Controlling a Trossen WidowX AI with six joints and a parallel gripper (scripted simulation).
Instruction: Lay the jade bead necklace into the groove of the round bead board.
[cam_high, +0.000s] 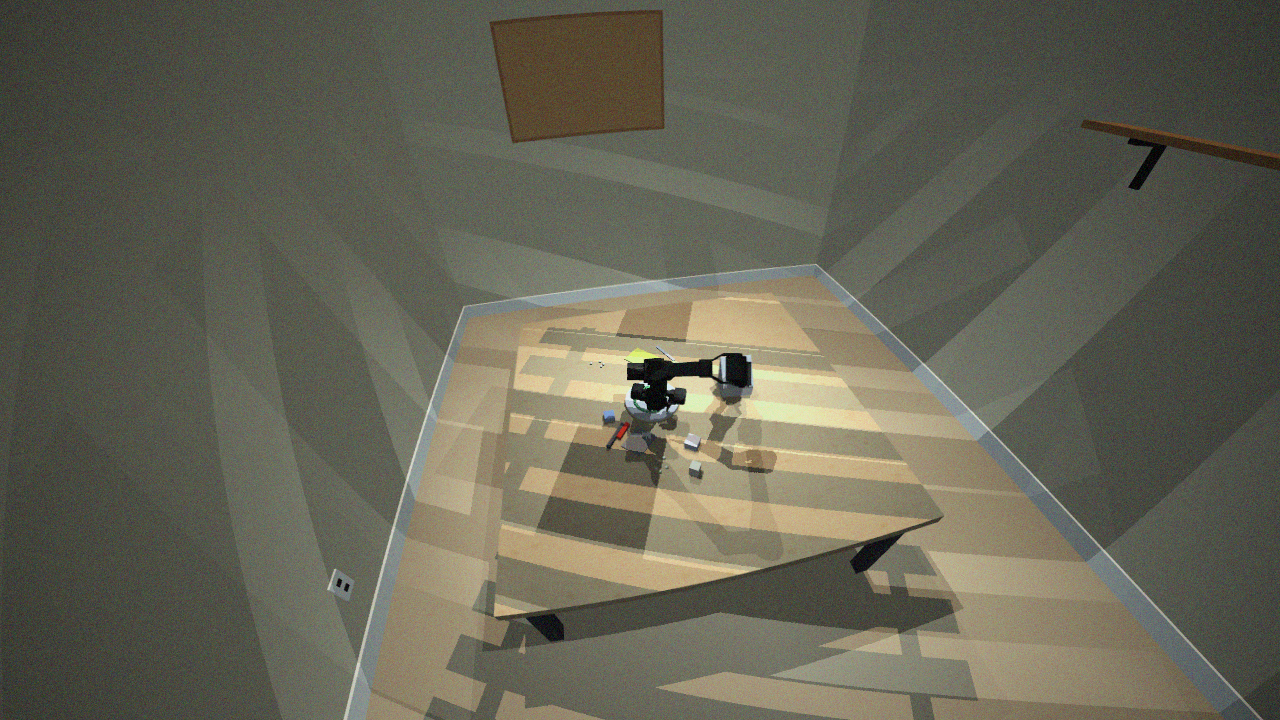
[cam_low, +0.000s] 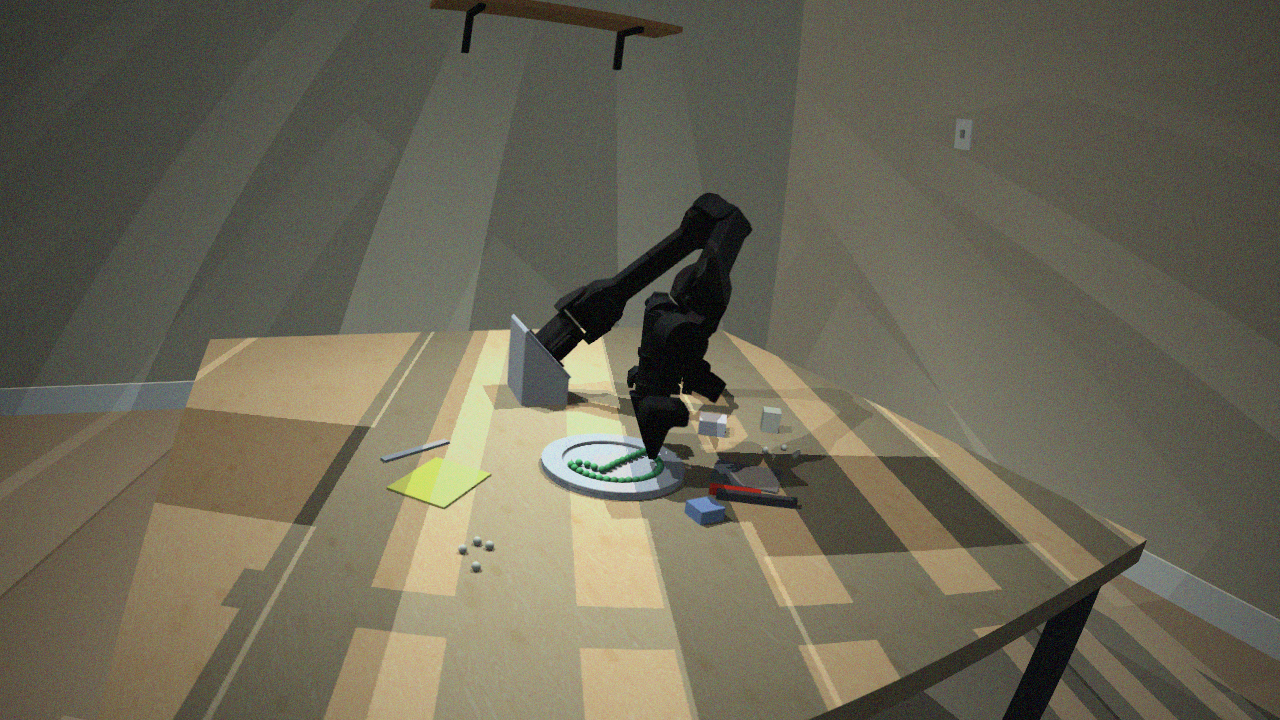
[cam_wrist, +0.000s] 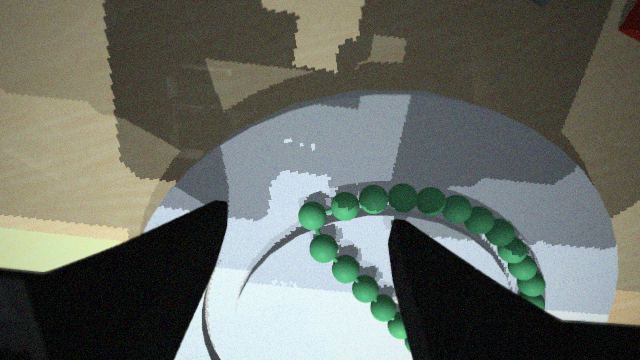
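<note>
Now: the round grey bead board 60 mm to the right of my gripper tip, 10 mm below it and 10 mm ahead of it. Round my gripper tip: grey plate 100 mm to the left, 100 mm ahead, 10 mm below; then blue block 170 mm ahead, 30 mm to the right, 10 mm below; then red and black pen 160 mm ahead, 50 mm to the left, 10 mm below.
</note>
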